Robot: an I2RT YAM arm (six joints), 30 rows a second.
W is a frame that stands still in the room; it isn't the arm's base.
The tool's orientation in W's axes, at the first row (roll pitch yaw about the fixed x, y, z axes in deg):
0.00, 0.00, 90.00
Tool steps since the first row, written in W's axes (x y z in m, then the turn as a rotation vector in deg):
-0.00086, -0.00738, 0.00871, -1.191, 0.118, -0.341
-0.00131, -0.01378, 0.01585, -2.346, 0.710, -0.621
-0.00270, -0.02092, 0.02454, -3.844, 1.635, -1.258
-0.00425, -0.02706, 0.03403, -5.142, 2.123, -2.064
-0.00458, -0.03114, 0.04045, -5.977, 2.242, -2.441
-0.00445, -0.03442, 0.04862, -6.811, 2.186, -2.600
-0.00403, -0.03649, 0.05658, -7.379, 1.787, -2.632
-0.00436, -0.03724, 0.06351, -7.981, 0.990, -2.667
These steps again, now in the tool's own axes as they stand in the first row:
-0.00738, 0.00086, 0.00871, 0.118, 1.191, -0.341
-0.01378, 0.00131, 0.01585, 0.710, 2.346, -0.621
-0.02092, 0.00270, 0.02454, 1.635, 3.844, -1.258
-0.02706, 0.00425, 0.03403, 2.123, 5.142, -2.064
-0.03114, 0.00458, 0.04045, 2.242, 5.977, -2.441
-0.03442, 0.00445, 0.04862, 2.186, 6.811, -2.600
-0.03649, 0.00403, 0.05658, 1.787, 7.379, -2.632
-0.03724, 0.00436, 0.06351, 0.990, 7.981, -2.667

